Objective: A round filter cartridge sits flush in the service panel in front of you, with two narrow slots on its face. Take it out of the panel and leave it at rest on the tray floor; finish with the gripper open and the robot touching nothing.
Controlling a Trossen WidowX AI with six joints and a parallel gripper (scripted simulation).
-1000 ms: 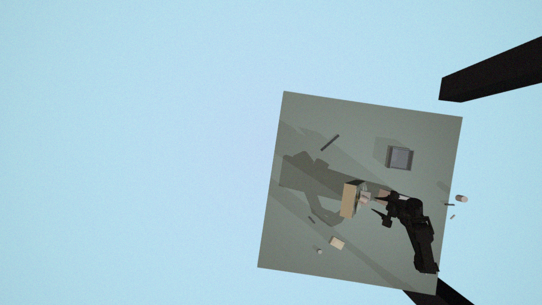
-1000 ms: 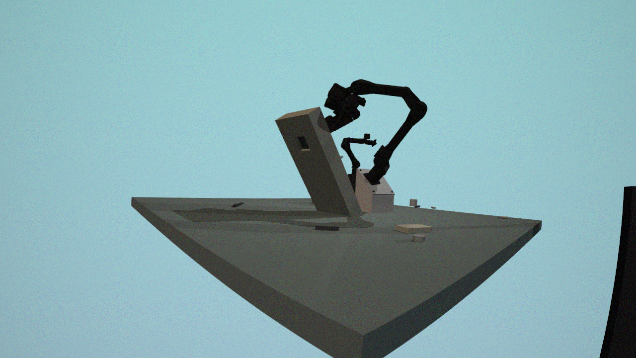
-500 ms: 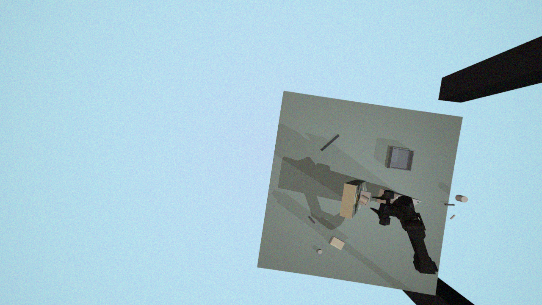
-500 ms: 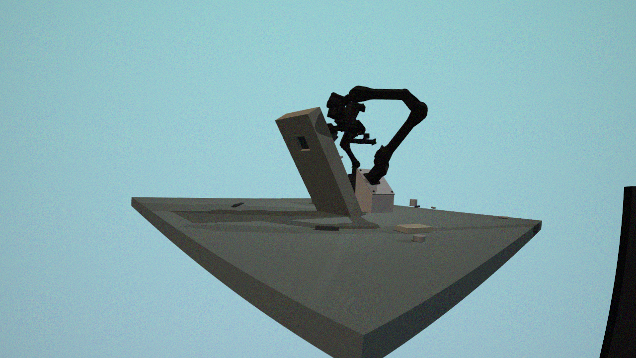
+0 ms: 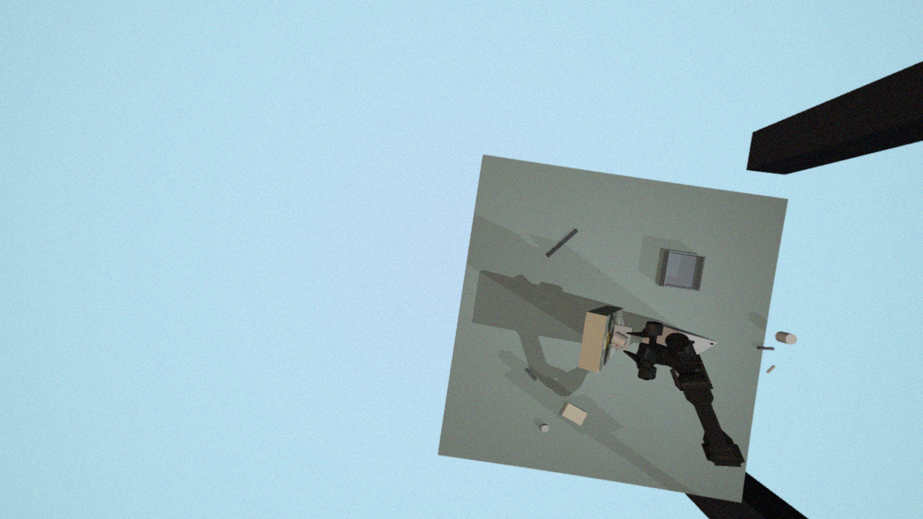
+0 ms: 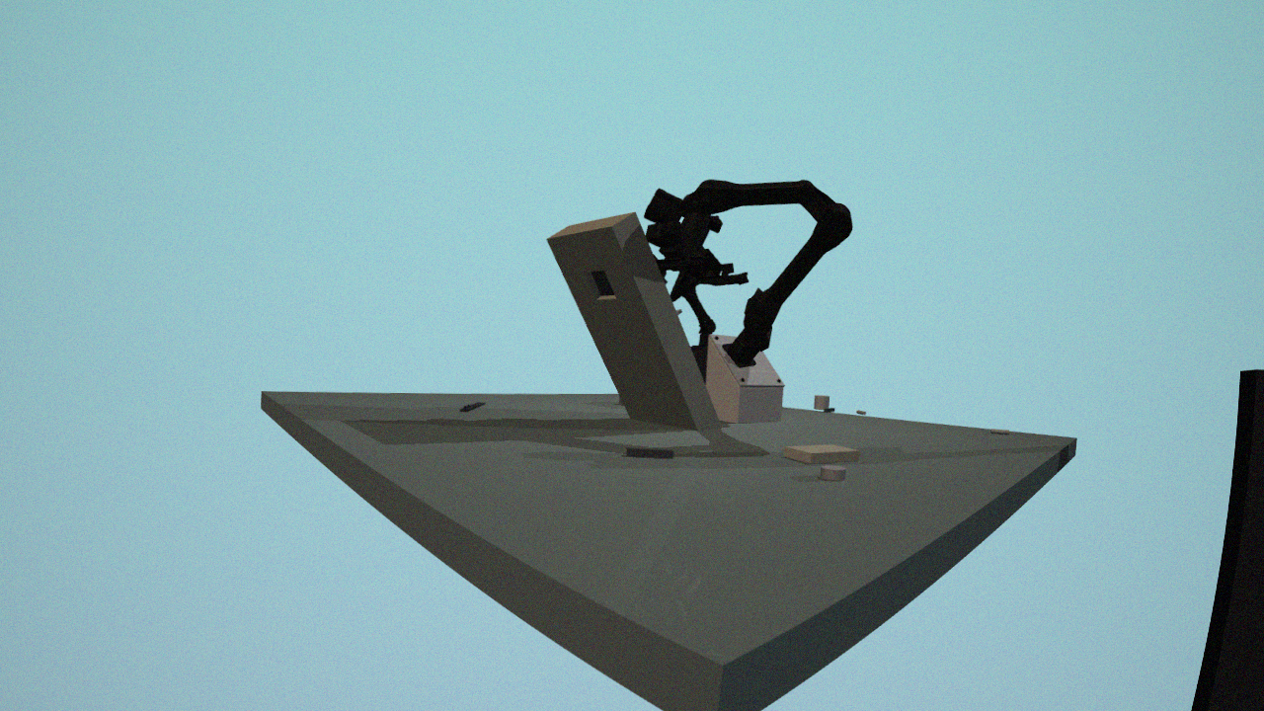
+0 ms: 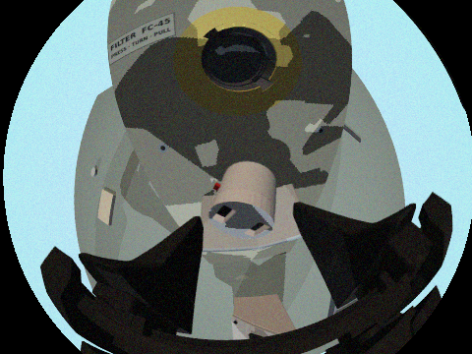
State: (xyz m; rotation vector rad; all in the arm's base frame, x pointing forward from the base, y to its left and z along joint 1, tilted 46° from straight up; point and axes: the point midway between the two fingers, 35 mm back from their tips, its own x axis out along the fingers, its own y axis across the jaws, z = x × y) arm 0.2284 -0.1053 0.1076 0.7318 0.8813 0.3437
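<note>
Now: gripper tip 10 mm short of the round filter cartridge and 10 mm above it. Round my gripper tip: tan block 40 mm ahead, 380 mm to the left, 220 mm below; small cylinder 160 mm ahead, 460 mm to the left, 230 mm below; grey square tray 320 mm behind, 280 mm to the right, 220 mm below.
</note>
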